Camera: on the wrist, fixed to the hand. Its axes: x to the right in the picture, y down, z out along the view.
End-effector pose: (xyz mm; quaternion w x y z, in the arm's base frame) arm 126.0 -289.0 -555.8 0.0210 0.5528 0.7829 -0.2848
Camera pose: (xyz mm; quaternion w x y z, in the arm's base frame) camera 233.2 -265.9 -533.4 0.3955 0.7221 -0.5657 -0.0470
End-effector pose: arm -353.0 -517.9 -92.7 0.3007 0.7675 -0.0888 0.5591
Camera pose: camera -454.2 -562.4 -75.6 0.5682 0.0272 0.8034 -0.1760
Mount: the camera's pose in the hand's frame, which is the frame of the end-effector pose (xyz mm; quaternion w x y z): -29.7 89.8 -59.8 0.0220 0.0056 0.1418 -0.9896
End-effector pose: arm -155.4 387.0 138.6 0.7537 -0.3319 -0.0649 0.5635
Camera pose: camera -210.2 347.9 49.2 0.5853 -0.0188 -0.2199 -0.7802
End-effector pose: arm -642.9 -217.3 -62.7 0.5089 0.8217 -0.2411 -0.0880
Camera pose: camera -672.9 -188.2 41.1 0.0463 -0.2720 -0.8795 0.3877
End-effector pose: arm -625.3 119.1 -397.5 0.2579 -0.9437 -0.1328 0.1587
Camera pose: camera -615.3 7.9 -389.3 0.1869 0.0896 -0.8994 -0.3848
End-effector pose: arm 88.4 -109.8 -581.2 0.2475 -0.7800 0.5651 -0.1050
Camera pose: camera -22.7 -119.5 -571.9 0.1742 0.5601 0.7250 0.3610
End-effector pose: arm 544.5 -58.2 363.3 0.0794 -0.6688 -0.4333 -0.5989
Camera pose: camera 564.1 -164.9 390.7 0.5257 -0.4995 0.6635 0.1842
